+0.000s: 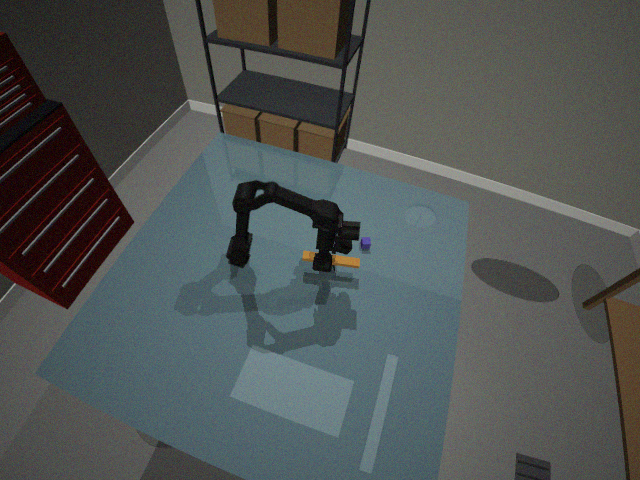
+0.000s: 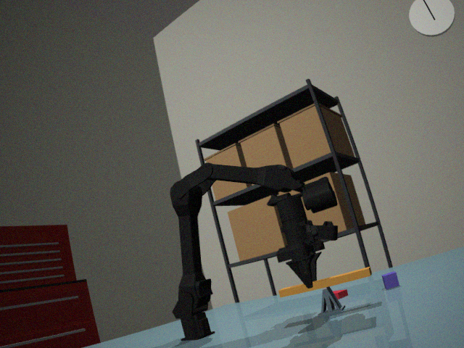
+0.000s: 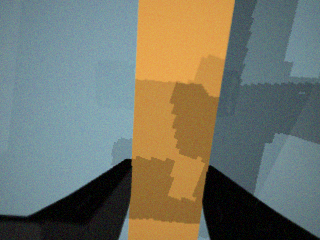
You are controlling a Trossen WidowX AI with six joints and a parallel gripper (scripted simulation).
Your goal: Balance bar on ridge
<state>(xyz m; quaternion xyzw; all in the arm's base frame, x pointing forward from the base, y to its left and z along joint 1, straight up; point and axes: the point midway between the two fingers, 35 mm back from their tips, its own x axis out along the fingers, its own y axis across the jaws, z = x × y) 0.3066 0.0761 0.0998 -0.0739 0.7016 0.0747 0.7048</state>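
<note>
Now: gripper tip 3 cm short of the orange bar and 1 cm to the right of it. The rest, counted from my gripper tip: red block (19 cm to the left, 6 cm below, 4 cm behind); purple cube (16 cm to the left, 13 cm ahead, 5 cm below).
</note>
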